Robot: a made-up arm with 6 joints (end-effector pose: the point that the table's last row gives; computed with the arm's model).
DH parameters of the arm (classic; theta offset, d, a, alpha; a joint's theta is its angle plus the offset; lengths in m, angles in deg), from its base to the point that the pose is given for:
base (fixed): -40.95 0 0.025 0
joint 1: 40.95 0.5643 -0.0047 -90
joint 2: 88.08 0 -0.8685 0
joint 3: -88.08 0.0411 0.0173 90
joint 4: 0 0.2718 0.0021 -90
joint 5: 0 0.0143 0.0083 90
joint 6: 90 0.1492 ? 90
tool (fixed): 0 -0.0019 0 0
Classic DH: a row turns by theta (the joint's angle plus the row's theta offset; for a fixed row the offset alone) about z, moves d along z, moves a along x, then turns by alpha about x.
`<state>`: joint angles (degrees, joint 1 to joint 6).
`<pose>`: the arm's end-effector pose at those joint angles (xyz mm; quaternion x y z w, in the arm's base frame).
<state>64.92 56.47 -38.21 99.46 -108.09 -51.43</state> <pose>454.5 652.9 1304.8 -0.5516 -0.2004 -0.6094 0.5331</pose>
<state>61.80 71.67 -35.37 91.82 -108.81 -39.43</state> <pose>559.3 765.4 1072.2 -0.6050 -0.1722 -0.6565 0.4164</pose>
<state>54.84 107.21 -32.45 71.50 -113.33 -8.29</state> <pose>675.5 781.1 457.5 -0.5844 -0.2123 -0.7725 0.1292</pose>
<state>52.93 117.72 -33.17 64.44 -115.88 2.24</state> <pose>659.6 728.2 284.1 -0.5313 -0.2527 -0.8065 0.0589</pose>
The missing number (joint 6, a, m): 0.0272
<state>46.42 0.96 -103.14 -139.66 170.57 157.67</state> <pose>-100.4 -94.5 1396.0 0.3803 0.7688 -0.1819 0.4808</pose>
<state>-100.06 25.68 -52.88 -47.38 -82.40 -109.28</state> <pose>143.5 -171.8 1615.6 -0.4719 -0.7670 -0.1316 0.4143</pose>
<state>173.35 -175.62 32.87 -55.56 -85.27 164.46</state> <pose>155.3 -188.1 -577.6 -0.2011 -0.1554 0.9191 0.3012</pose>
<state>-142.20 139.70 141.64 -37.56 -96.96 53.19</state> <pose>-147.7 -338.1 -109.6 -0.3491 0.3295 -0.7786 0.4042</pose>
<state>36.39 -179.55 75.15 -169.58 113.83 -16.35</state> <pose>-86.8 -123.1 -455.9 -0.4799 0.0229 -0.3922 0.7844</pose>
